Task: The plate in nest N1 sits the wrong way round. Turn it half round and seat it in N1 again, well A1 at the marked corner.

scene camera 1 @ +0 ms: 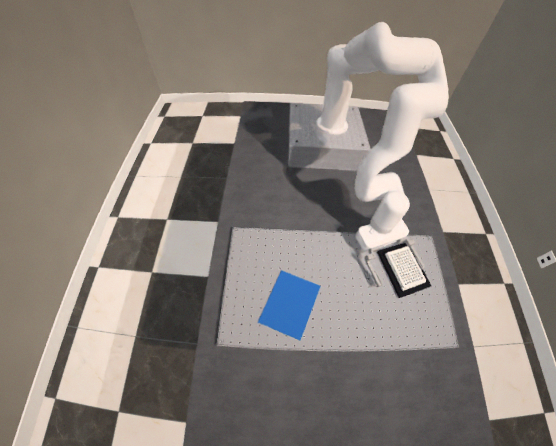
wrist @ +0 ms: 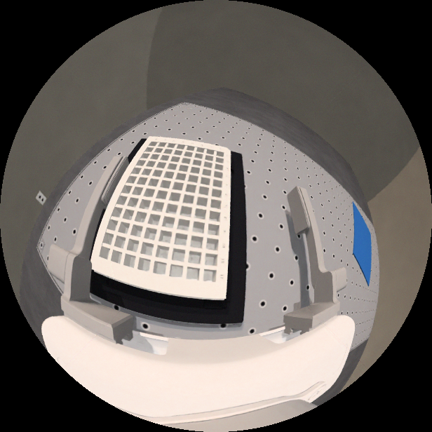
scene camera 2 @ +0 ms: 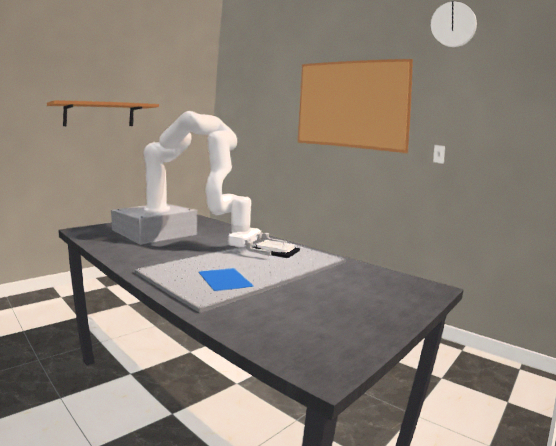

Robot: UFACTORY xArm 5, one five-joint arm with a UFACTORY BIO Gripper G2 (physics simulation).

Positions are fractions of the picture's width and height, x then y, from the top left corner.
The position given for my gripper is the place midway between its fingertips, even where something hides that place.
I see my gripper (scene camera 1: 0.72,0.62), a white well plate (scene camera 1: 0.72,0.59), a flat blue rectangle (scene camera 1: 0.52,0.69) and a black nest N1 (wrist: 0.43,0.72).
The white well plate also shows in the wrist view (wrist: 0.39,0.53). My gripper also shows in the wrist view (wrist: 0.50,0.40). The flat blue rectangle shows as well in the wrist view (wrist: 0.84,0.55) and in scene camera 2 (scene camera 2: 0.40,0.63).
